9 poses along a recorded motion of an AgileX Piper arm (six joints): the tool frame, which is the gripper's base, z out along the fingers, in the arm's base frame.
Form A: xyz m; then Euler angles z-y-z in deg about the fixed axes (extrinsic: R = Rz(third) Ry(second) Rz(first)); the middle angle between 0 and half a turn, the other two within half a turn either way.
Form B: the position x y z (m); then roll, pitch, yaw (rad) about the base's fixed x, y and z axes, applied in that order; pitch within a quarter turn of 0, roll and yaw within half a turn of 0. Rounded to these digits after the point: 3 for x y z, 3 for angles.
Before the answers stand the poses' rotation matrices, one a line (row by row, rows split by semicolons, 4 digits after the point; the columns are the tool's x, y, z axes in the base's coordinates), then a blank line. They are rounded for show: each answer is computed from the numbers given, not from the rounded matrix.
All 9 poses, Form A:
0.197 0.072 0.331 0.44 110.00 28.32
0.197 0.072 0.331 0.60 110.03 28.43
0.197 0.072 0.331 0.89 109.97 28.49
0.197 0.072 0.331 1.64 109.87 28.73
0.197 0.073 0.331 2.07 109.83 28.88
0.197 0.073 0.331 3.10 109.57 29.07
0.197 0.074 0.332 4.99 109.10 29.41
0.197 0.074 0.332 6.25 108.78 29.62
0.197 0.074 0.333 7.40 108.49 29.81
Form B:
-0.3047 -0.4721 0.8272; -0.1555 0.8815 0.4458; -0.9397 0.0072 -0.3420
-0.3062 -0.4729 0.8262; -0.1538 0.8811 0.4473; -0.9395 0.0098 -0.3425
-0.3075 -0.4723 0.8261; -0.1492 0.8813 0.4483; -0.9398 0.0146 -0.3415
-0.3117 -0.4720 0.8247; -0.1382 0.8812 0.4521; -0.9401 0.0269 -0.3399
-0.3143 -0.4719 0.8237; -0.1321 0.8810 0.4543; -0.9401 0.0340 -0.3392
-0.3186 -0.4693 0.8235; -0.1152 0.8815 0.4578; -0.9409 0.0510 -0.3350
-0.3267 -0.4644 0.8232; -0.0843 0.8818 0.4640; -0.9414 0.0822 -0.3272
-0.3320 -0.4608 0.8230; -0.0635 0.8815 0.4679; -0.9411 0.1031 -0.3219
-0.3369 -0.4575 0.8229; -0.0446 0.8808 0.4715; -0.9405 0.1221 -0.3171

0.197 0.072 0.331 3.120 1.222 -2.670
0.197 0.072 0.331 3.113 1.221 -2.676
0.197 0.072 0.331 3.099 1.222 -2.690
0.197 0.072 0.331 3.063 1.223 -2.724
0.197 0.073 0.331 3.042 1.223 -2.744
0.197 0.073 0.331 2.991 1.225 -2.795
0.197 0.074 0.332 2.895 1.227 -2.889
0.197 0.074 0.332 2.832 1.226 -2.953
0.197 0.074 0.333 2.774 1.224 -3.010

